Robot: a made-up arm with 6 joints.
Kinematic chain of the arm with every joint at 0, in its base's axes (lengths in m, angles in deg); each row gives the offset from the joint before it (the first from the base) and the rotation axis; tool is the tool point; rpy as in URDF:
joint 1: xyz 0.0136 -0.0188 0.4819 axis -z
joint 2: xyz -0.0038 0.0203 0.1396 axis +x
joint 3: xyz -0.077 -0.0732 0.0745 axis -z
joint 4: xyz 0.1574 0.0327 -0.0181 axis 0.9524 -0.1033 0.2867
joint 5: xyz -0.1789 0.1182 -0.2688 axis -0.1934 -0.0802 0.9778
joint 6: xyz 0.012 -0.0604 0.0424 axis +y
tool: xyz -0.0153 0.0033 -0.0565 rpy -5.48 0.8 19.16
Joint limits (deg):
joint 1: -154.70..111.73
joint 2: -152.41..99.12
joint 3: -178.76..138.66
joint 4: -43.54..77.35
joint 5: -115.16..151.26
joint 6: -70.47..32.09
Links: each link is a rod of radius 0.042 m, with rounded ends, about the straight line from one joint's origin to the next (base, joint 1, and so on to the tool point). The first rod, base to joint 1, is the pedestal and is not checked.
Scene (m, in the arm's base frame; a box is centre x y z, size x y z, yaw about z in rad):
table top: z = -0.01
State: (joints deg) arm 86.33 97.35 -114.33 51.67 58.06 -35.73
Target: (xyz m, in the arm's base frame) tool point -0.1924 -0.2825 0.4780
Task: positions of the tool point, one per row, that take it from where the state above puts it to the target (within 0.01 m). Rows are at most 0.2 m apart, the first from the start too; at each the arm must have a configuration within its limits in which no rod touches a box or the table.
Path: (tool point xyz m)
1: -0.0466 0.2978 0.3757
2: -0.1759 0.1929 0.3351
3: -0.2580 0.0349 0.3393
4: -0.2646 -0.1397 0.3897
5: -0.1924 -0.2825 0.4780

